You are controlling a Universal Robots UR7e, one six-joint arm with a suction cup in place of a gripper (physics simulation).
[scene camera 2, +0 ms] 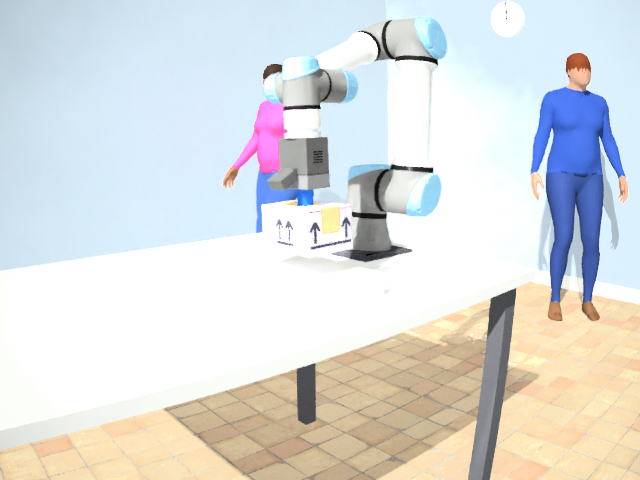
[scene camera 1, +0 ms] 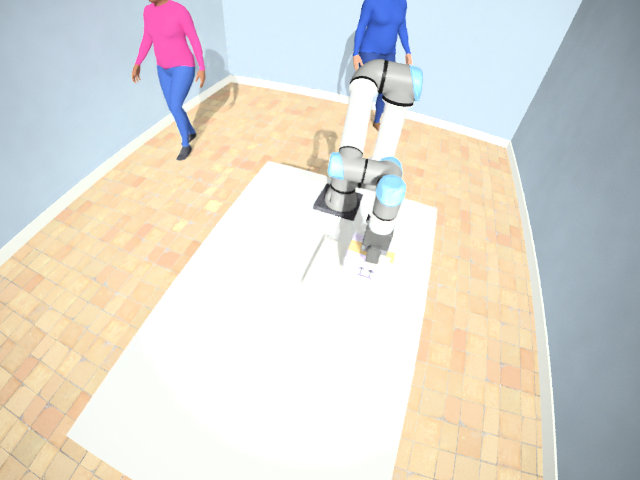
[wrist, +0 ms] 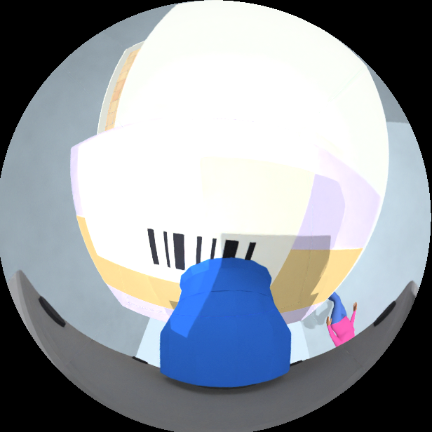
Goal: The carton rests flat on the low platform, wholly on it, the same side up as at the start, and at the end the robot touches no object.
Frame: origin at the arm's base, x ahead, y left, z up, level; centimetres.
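Seen in the pictures: arm's base at its link origin: (scene camera 2: 363,246) (scene camera 1: 340,201).
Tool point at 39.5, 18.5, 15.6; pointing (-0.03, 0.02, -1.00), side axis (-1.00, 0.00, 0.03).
Pixels of each thing's middle, then the offset from my tool point to it, as dx, dy, dz. Level surfaces: height alone.
- white carton at the middle of its body: (scene camera 2: 306,226) (scene camera 1: 369,259) -0.4, -0.3, -3.2
- low white platform at the middle of its body: (scene camera 2: 290,279) (scene camera 1: 353,277) +0.7, -4.1, -14.9
- white table at its surface level: dz -17.3
The white carton (scene camera 1: 365,273) (scene camera 2: 299,229) (wrist: 150,195) has yellow tape, a barcode on top and dark arrows pointing up on its sides. My gripper (scene camera 2: 305,198) (wrist: 226,265), a blue suction cup, is on its top face and holds it level and upright. In scene camera 1 the grey tool body hides the cup. The low white platform (scene camera 1: 328,276) (scene camera 2: 341,283) blends with the white table. In scene camera 2 the carton hangs a little above it, with a soft shadow below. The platform's edges are too faint to tell whether the whole carton is over it.
The arm's base stands on a dark plate (scene camera 1: 323,203) (scene camera 2: 398,252) on the white table (scene camera 1: 232,361) (scene camera 2: 129,330), close behind the carton. A person in pink (scene camera 1: 168,36) (scene camera 2: 269,149) and a person in blue (scene camera 1: 383,31) (scene camera 2: 576,129) stand on the floor beyond the table.
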